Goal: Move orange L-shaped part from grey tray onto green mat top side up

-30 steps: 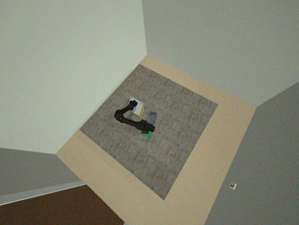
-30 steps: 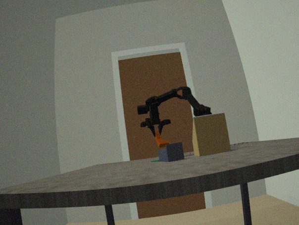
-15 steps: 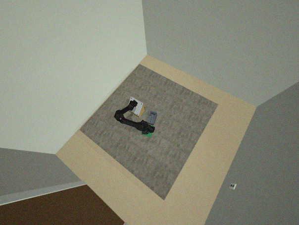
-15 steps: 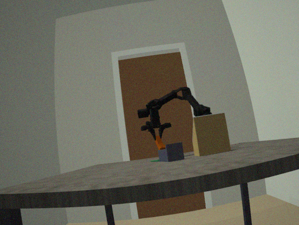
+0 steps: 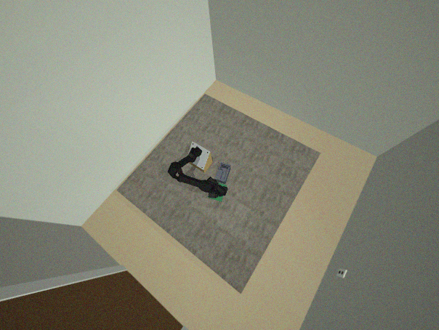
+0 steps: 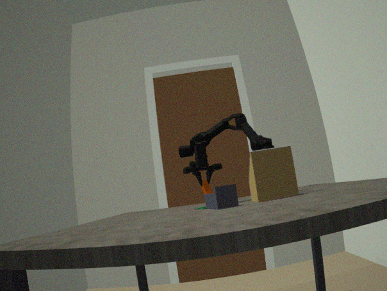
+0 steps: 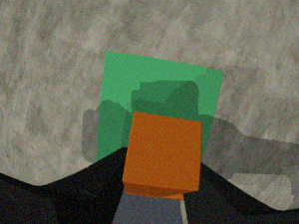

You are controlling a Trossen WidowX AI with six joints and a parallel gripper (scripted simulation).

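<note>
My gripper tip is 10 mm past the green mat, 20 mm to the right of it and 120 mm above it. The rest, counted from my gripper tip: orange L-shaped part 30 mm behind, 20 mm to the left, 30 mm below.
</note>
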